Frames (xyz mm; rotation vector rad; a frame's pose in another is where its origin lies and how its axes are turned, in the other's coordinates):
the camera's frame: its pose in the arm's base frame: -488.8 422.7 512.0 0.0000 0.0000 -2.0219
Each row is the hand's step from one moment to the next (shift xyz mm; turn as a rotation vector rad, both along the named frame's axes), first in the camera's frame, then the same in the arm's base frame.
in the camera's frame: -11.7 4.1 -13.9 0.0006 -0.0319 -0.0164
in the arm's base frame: 8.8 8.7 -13.9 -0.0290 0.0134 -0.0164
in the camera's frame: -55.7 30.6 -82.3 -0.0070 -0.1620 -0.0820
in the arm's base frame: 51.8 36.8 -82.3 -0.1427 0.0769 -0.0820
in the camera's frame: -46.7 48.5 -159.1 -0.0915 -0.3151 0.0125
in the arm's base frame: 64.0 20.9 -159.1 -0.2437 0.2197 0.0125
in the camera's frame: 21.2 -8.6 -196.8 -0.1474 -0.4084 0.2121
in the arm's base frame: -17.0 -15.3 -196.8 -0.3033 0.3107 0.2121
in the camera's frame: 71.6 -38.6 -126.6 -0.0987 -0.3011 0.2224
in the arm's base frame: -66.0 -47.6 -126.6 -0.2280 0.2201 0.2224
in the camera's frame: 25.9 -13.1 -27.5 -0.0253 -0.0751 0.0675
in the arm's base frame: -23.1 -17.6 -27.5 -0.0566 0.0555 0.0675
